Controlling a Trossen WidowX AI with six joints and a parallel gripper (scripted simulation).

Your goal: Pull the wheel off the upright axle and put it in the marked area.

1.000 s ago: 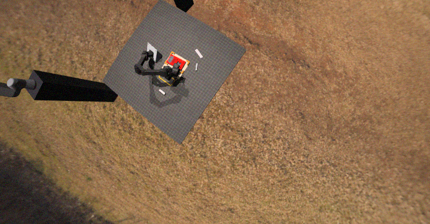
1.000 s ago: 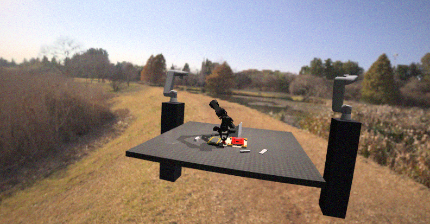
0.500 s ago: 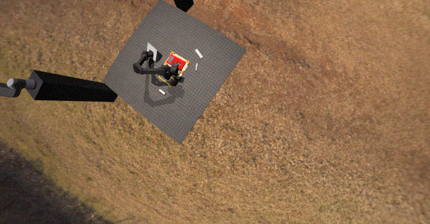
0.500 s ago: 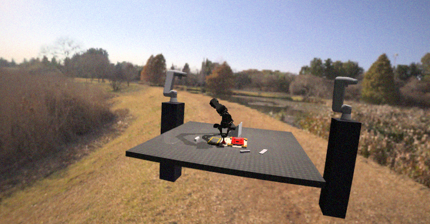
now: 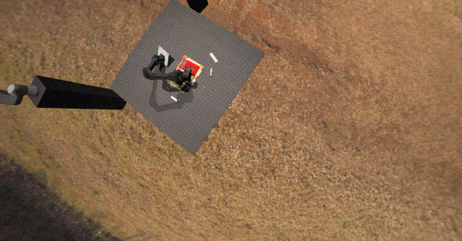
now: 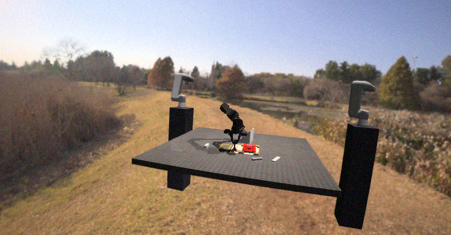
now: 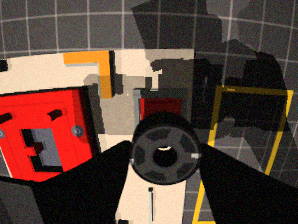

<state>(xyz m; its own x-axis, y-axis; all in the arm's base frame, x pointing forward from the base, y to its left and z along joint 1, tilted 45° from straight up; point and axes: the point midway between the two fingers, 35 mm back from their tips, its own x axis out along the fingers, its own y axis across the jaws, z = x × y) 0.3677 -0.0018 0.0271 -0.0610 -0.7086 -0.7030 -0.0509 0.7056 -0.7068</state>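
My gripper tip is 40 mm above the black axle. The rest, counted from my gripper tip: dark grey wheel right at my gripper tip.
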